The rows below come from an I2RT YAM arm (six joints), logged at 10 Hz.
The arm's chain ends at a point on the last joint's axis. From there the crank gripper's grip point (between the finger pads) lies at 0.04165 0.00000 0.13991 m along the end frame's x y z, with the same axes.
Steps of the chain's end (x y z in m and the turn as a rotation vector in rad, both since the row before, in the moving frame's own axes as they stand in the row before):
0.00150 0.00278 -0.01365 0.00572 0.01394 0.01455
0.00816 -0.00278 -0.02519 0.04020 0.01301 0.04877
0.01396 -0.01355 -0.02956 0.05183 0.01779 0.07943
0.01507 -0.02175 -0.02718 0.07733 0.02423 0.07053
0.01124 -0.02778 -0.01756 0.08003 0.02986 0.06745
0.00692 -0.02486 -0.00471 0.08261 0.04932 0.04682
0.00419 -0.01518 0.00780 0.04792 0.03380 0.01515
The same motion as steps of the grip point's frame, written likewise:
0.00345 0.00260 -0.01424 0.00572 0.01394 0.01455
0.01006 -0.00632 -0.02582 0.04020 0.01301 0.04877
0.01660 -0.01737 -0.03042 0.05183 0.01779 0.07943
0.01872 -0.02946 -0.02853 0.07733 0.02423 0.07053
0.01567 -0.03596 -0.01920 0.08003 0.02986 0.06745
0.01398 -0.03420 -0.00733 0.08261 0.04932 0.04682
0.00894 -0.02118 0.00617 0.04792 0.03380 0.01515

